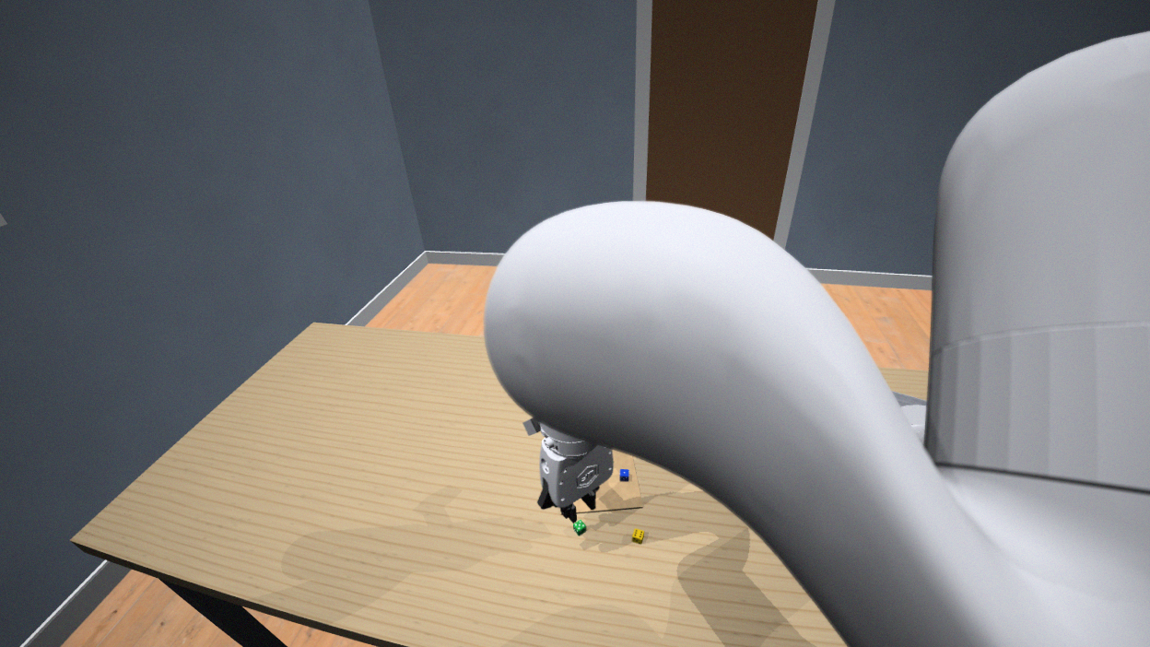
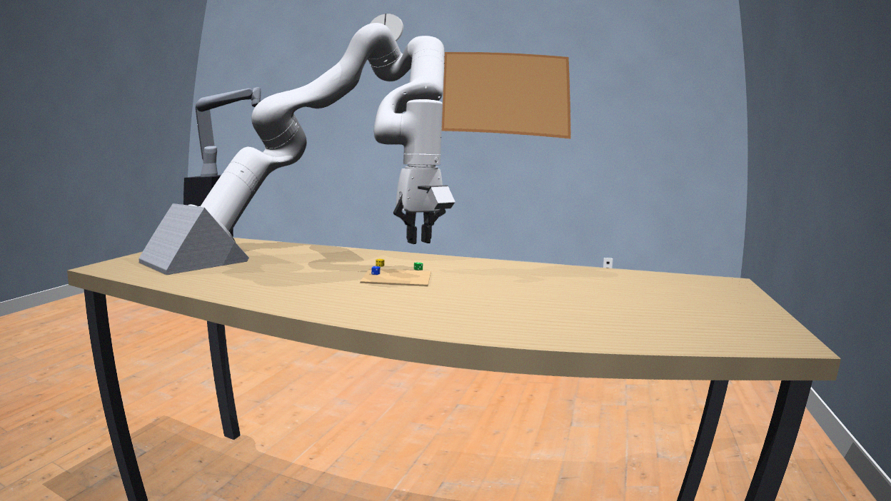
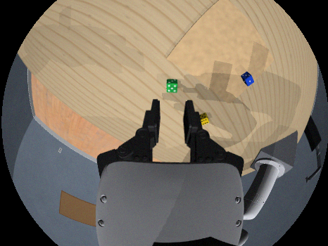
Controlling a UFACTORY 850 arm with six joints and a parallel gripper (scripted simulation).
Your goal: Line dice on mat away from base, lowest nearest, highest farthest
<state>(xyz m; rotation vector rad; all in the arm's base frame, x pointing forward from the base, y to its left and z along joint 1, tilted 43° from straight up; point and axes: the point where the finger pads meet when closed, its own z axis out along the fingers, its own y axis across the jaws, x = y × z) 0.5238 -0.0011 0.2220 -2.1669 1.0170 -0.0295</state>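
Right now my hand is 70 mm above the green die. The rest, counted from my hand: yellow die (90 mm behind, 70 mm below); then blue die (60 mm behind, 110 mm to the right, 70 mm below); then tan mat (10 mm behind, 110 mm to the right, 80 mm below).
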